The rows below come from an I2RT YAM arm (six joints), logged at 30 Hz.
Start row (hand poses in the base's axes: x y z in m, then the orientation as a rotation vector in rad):
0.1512, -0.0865, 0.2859, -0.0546, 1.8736, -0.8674
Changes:
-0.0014, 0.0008, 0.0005, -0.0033, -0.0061, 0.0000
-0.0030, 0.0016, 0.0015, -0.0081, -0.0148, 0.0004
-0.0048, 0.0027, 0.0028, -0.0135, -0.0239, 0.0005
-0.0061, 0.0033, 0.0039, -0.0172, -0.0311, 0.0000
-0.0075, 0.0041, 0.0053, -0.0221, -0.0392, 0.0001
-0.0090, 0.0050, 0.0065, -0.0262, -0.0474, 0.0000
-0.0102, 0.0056, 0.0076, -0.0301, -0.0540, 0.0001
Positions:
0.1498, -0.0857, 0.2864, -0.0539, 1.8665, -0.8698
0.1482, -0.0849, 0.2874, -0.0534, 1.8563, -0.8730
0.1464, -0.0838, 0.2887, -0.0528, 1.8455, -0.8768
0.1451, -0.0832, 0.2898, -0.0514, 1.8373, -0.8797
0.1437, -0.0824, 0.2912, -0.0510, 1.8276, -0.8832
0.1422, -0.0815, 0.2924, -0.0498, 1.8182, -0.8860
0.1410, -0.0809, 0.2935, -0.0494, 1.8104, -0.8887

